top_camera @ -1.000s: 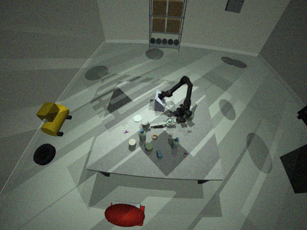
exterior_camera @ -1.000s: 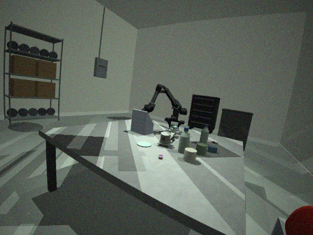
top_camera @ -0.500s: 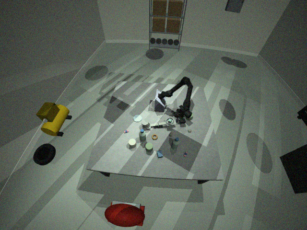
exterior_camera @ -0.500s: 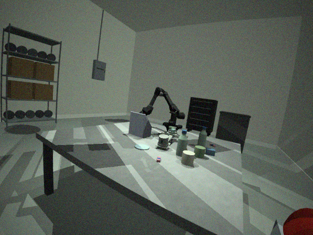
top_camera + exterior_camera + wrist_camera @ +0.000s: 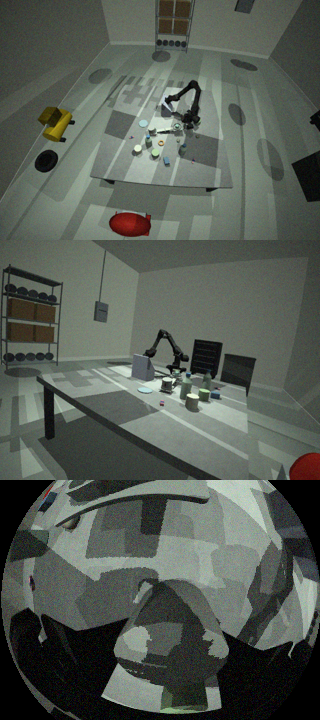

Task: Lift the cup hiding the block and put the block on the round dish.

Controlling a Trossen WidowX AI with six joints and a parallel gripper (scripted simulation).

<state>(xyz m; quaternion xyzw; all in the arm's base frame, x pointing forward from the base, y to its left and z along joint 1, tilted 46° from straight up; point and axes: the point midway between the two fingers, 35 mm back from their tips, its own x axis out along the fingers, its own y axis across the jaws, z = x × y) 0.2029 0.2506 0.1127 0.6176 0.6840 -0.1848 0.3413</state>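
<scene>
Right now the round pale-blue dish is 3 cm ahead of my gripper tip, 48 cm to the right of it and 2 cm below it. Round my gripper tip: blue block: 43 cm ahead, 18 cm to the right, 1 cm below; then cream cylinder: 37 cm ahead, 47 cm to the right, 1 cm above.
</scene>
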